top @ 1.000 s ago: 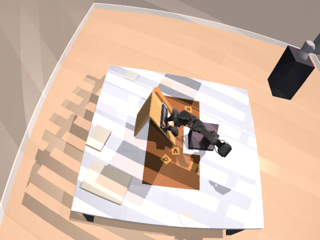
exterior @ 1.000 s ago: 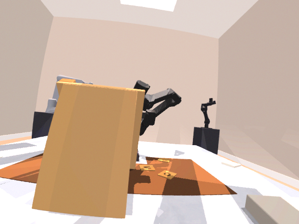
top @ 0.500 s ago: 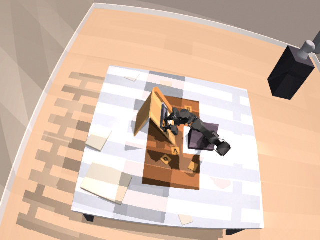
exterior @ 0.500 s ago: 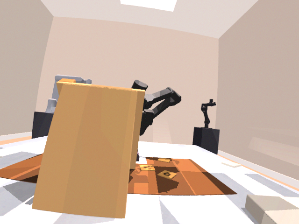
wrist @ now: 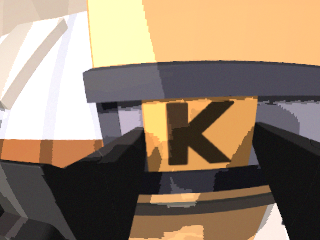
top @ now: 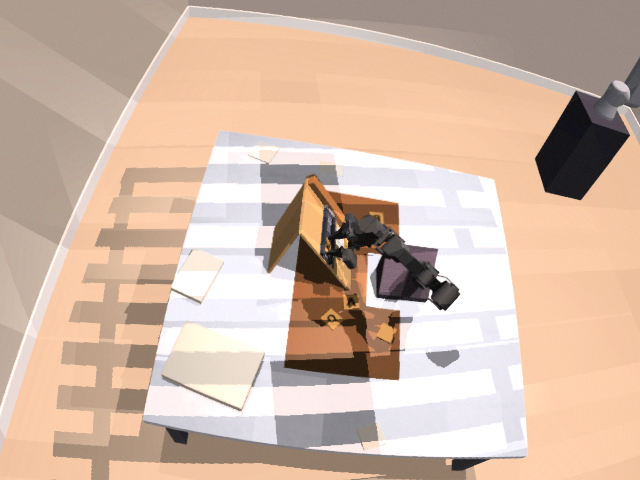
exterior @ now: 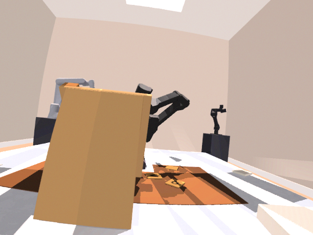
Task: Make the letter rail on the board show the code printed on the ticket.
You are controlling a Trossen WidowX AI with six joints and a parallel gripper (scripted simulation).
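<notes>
Right now my gripper tip is 5 cm past the white ticket, 10 cm to the left of it and 8 cm above it. Round my gripper tip: k tile (right at my gripper tip); orange mat (14 cm behind, 17 cm below); v tile (12 cm behind, 10 cm to the left, 17 cm below).
</notes>
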